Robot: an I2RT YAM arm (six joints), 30 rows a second.
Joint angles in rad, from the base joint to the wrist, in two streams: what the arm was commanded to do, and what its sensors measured. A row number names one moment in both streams.
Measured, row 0:
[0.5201 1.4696 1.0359 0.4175 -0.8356 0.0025]
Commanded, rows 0 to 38:
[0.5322 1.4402 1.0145 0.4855 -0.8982 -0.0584]
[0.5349 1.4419 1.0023 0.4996 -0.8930 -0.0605]
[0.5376 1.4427 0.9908 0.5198 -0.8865 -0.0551]
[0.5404 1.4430 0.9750 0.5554 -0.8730 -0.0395]
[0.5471 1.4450 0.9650 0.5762 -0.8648 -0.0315]
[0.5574 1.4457 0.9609 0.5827 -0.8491 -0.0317]
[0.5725 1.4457 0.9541 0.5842 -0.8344 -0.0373]
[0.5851 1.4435 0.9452 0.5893 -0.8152 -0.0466]
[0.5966 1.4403 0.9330 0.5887 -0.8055 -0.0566]
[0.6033 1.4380 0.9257 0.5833 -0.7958 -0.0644]
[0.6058 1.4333 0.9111 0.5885 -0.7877 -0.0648]
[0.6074 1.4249 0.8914 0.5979 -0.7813 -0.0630]
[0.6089 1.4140 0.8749 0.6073 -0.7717 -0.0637]
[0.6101 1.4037 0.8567 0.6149 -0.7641 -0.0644]
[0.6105 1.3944 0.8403 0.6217 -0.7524 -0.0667]
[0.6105 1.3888 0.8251 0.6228 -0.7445 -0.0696]
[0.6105 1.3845 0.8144 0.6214 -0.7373 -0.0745]
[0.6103 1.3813 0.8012 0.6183 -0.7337 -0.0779]
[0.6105 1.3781 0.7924 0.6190 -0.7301 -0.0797]
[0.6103 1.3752 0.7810 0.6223 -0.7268 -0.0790]
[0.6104 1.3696 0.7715 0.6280 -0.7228 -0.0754]
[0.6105 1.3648 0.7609 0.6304 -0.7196 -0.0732]
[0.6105 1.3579 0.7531 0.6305 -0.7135 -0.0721]
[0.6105 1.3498 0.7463 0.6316 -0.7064 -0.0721]
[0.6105 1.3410 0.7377 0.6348 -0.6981 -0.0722]
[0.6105 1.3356 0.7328 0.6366 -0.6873 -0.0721]
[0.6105 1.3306 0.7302 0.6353 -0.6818 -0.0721]
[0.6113 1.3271 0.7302 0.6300 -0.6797 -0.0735]
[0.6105 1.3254 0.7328 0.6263 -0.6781 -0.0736]
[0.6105 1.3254 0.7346 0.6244 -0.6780 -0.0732]
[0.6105 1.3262 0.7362 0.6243 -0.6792 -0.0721]
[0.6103 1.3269 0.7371 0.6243 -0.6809 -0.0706]
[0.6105 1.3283 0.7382 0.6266 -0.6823 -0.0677]
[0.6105 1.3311 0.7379 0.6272 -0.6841 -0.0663]
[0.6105 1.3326 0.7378 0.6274 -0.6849 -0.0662]
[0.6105 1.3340 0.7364 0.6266 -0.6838 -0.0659]
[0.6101 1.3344 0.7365 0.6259 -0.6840 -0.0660]
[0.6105 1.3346 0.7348 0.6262 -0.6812 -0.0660]
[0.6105 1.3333 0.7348 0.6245 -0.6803 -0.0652]
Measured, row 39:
[0.6079 1.3464 0.7418 0.6037 -0.7147 -0.0540]
